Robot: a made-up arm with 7 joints. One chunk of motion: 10 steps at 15 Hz.
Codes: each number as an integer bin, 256 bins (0 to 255) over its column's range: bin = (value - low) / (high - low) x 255, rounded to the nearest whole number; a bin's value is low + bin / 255 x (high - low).
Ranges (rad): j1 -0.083..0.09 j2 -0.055..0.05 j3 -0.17..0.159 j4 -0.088..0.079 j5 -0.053..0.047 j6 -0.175..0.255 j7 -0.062..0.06
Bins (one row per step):
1: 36 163 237 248 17 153 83
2: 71 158 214 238 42 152 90
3: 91 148 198 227 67 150 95
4: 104 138 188 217 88 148 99
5: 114 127 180 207 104 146 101
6: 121 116 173 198 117 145 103
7: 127 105 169 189 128 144 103
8: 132 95 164 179 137 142 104
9: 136 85 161 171 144 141 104
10: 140 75 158 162 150 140 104
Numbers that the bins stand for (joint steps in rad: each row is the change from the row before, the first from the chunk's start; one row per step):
1: -0.05858 0.01212 0.13578 0.07442 -0.04633 0.08300 -0.02229
2: -0.03483 0.01006 0.10610 0.06787 -0.03653 0.08131 -0.01894
3: -0.02126 0.00594 0.08546 0.06066 -0.02673 0.07794 -0.01655
4: -0.01244 0.00182 0.07256 0.05411 -0.01849 0.07457 -0.01464
5: -0.00566 -0.00271 0.06224 0.04756 -0.01222 0.07120 -0.01368
6: -0.00091 -0.00724 0.05320 0.04167 -0.00712 0.06951 -0.01272
7: 0.00316 -0.01176 0.04804 0.03578 -0.00280 0.06782 -0.01272
8: 0.00655 -0.01588 0.04159 0.02923 0.00073 0.06445 -0.01224
9: 0.00927 -0.02000 0.03772 0.02399 0.00347 0.06276 -0.01224
10: 0.01198 -0.02412 0.03385 0.01809 0.00582 0.06108 -0.01224

